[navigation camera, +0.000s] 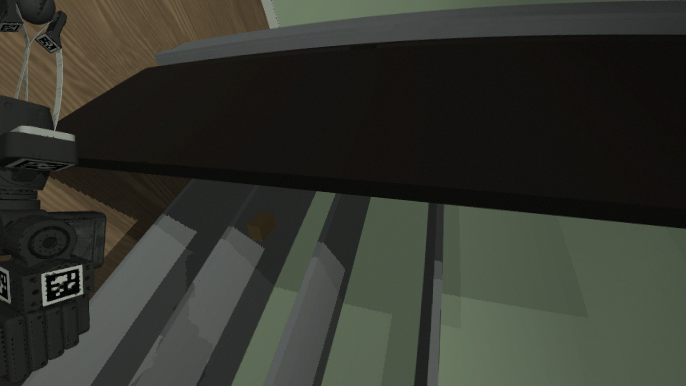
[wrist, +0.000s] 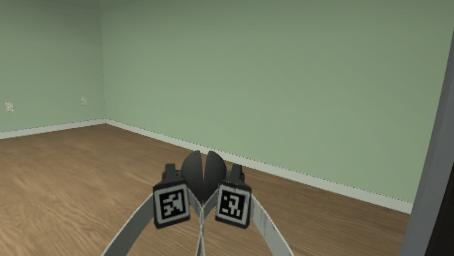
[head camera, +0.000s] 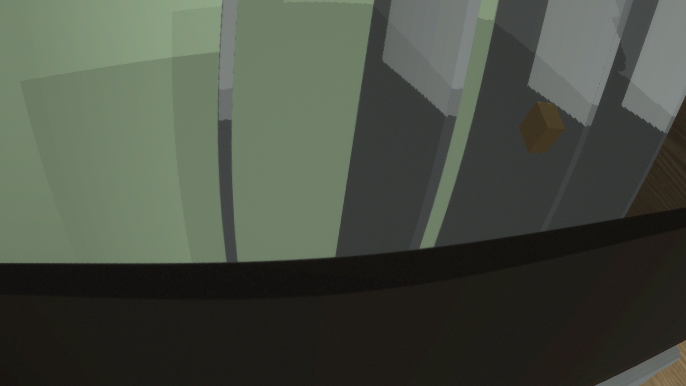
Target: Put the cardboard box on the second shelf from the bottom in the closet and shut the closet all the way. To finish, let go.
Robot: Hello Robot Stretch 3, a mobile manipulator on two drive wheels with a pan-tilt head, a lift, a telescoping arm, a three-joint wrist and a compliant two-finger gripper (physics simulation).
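Places are measured from the robot's base along level axes (x left, y back, z up), in centimetres.
Pixels of known places: gripper, fingertip midpoint: [wrist: 204,169].
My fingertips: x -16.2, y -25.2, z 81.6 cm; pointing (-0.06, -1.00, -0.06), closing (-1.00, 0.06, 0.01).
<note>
Behind a point stands the place of what it marks.
The brown cardboard box [head camera: 541,127] @(x -73.2, y 12.0, z 76.2 cm) [navigation camera: 261,226] @(x -72.3, y 11.7, z 76.2 cm) rests on a grey shelf [head camera: 500,190] @(x -99.9, y 1.2, z 71.2 cm) [navigation camera: 215,285] @(x -58.1, y 27.9, z 71.2 cm) in the closet, which looks like the second from the bottom. The closet is open, and its shelves show past the edge of the dark door panel [head camera: 300,330] @(x -41.1, y -9.6, z 126.2 cm) [navigation camera: 350,120] @(x -48.7, y -17.5, z 111.0 cm). In the wrist view, part of the dark panel [wrist: 444,220] @(x -75.2, y -45.6, z 58.0 cm) with its grey edge stands at the far right. My gripper [navigation camera: 37,9] [wrist: 204,169] @(x -16.2, y -25.2, z 81.6 cm) is shut with its tips together and holds nothing. It is outside the closet, beyond the end of the door panel and away from the box.
Other grey shelves [head camera: 425,155] @(x -73.3, y 6.8, z 101.6 cm) [navigation camera: 315,290] @(x -61.1, y 23.5, z 101.6 cm) run beside the box's shelf. A grey strip [navigation camera: 425,24] @(x -83.8, y -57.6, z 122.7 cm) runs along the door panel. Green walls [wrist: 275,75] @(x -86.0, y -206.5, z 90.4 cm) with a white baseboard [wrist: 300,176] @(x -108.8, y -182.9, z 5.7 cm) stand behind the wooden floor [wrist: 75,185] @(x 76.2, y -183.6, z 0.0 cm). My wrist [navigation camera: 45,240] @(x -14.9, y 2.3, z 90.4 cm) is at the left of the navigation view.
</note>
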